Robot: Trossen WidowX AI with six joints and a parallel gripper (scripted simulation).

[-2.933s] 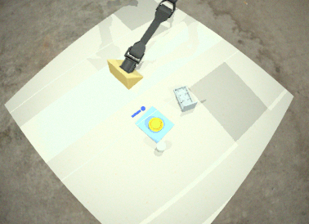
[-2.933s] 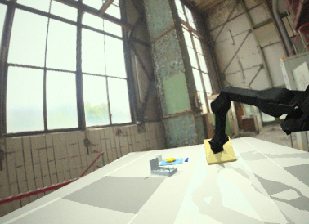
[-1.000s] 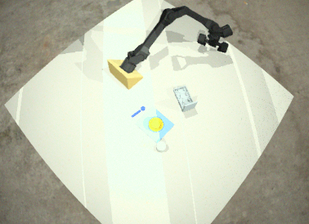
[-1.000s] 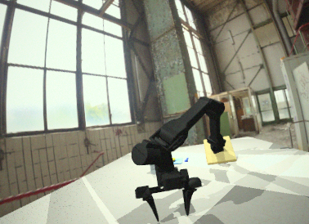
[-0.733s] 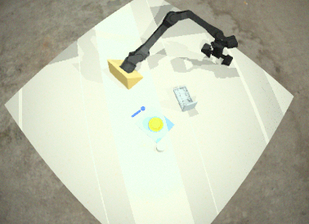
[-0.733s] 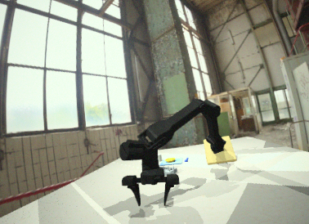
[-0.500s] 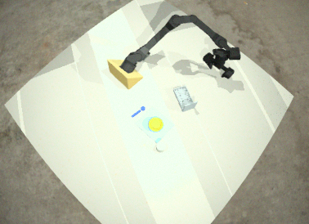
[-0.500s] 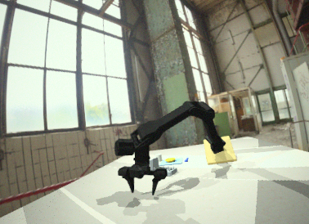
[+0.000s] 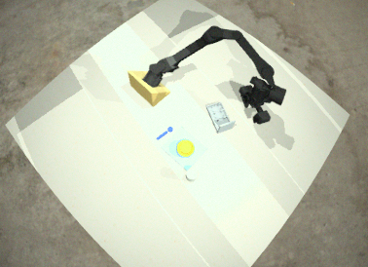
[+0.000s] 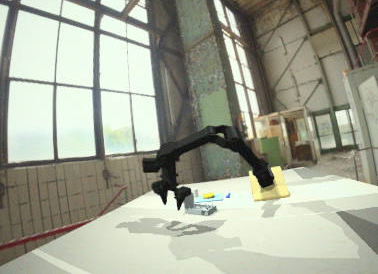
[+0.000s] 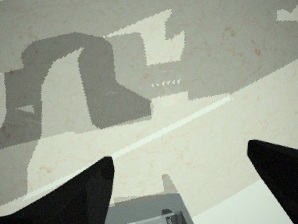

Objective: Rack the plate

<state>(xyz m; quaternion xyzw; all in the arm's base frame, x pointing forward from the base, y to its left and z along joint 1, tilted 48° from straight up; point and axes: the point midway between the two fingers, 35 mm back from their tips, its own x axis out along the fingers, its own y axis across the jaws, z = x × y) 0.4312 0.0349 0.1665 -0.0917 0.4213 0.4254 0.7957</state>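
My gripper tip is 15 cm past the yellow plate, 28 cm to the left of it and 4 cm above it. From my gripper tip the other things lie so: white cup (6 cm behind, 36 cm to the right, 3 cm below); then grey dish rack (11 cm behind, 7 cm to the right, 3 cm below); then light blue mat (16 cm behind, 28 cm to the right, 5 cm below).
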